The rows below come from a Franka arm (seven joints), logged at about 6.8 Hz.
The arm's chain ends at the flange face. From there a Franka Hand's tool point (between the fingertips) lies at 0.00 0.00 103.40 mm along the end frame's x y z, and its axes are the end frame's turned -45 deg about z.
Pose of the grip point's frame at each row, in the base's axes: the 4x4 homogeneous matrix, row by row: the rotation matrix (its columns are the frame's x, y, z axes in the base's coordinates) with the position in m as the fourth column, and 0 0 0 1 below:
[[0.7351 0.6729 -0.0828 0.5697], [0.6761 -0.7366 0.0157 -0.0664], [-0.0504 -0.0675 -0.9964 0.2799], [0 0 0 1]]
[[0.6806 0.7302 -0.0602 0.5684], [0.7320 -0.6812 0.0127 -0.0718], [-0.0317 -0.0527 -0.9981 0.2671], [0 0 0 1]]
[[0.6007 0.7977 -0.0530 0.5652], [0.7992 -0.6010 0.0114 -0.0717], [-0.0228 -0.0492 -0.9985 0.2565], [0 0 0 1]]
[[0.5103 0.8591 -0.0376 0.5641], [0.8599 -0.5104 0.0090 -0.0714], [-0.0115 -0.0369 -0.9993 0.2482], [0 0 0 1]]
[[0.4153 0.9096 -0.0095 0.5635], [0.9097 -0.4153 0.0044 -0.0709], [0.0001 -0.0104 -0.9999 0.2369], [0 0 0 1]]
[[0.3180 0.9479 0.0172 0.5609], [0.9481 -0.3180 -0.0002 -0.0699], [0.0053 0.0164 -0.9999 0.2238], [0 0 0 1]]
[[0.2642 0.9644 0.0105 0.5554], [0.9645 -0.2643 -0.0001 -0.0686], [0.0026 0.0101 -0.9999 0.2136], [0 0 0 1]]
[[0.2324 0.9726 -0.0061 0.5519], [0.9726 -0.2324 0.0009 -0.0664], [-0.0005 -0.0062 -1.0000 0.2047], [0 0 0 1]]
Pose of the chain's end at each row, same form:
[[0.9956 -0.0440 -0.0828 0.5783], [-0.0428 -0.9989 0.0157 -0.0680], [-0.0834 -0.0121 -0.9964 0.3829], [0 0 0 1]]
[[0.9976 0.0351 -0.0602 0.5746], [0.0359 -0.9993 0.0127 -0.0731], [-0.0597 -0.0148 -0.9981 0.3703], [0 0 0 1]]
[[0.9888 0.1393 -0.0530 0.5707], [0.1401 -0.9901 0.0114 -0.0729], [-0.0509 -0.0187 -0.9985 0.3597], [0 0 0 1]]
[[0.9683 0.2466 -0.0376 0.5680], [0.2471 -0.9689 0.0090 -0.0723], [-0.0342 -0.0180 -0.9993 0.3515], [0 0 0 1]]
[[0.9368 0.3495 -0.0095 0.5645], [0.3496 -0.9369 0.0044 -0.0714], [-0.0073 -0.0074 -0.9999 0.3403], [0 0 0 1]]
[[0.8951 0.4454 0.0172 0.5591], [0.4455 -0.8953 -0.0002 -0.0699], [0.0153 0.0078 -0.9999 0.3272], [0 0 0 1]]
[[0.8688 0.4951 0.0105 0.5543], [0.4951 -0.8689 -0.0001 -0.0686], [0.0090 0.0053 -0.9999 0.3170], [0 0 0 1]]
[[0.8521 0.5234 -0.0061 0.5525], [0.5234 -0.8521 0.0009 -0.0665], [-0.0047 -0.0040 -1.0000 0.3081], [0 0 0 1]]

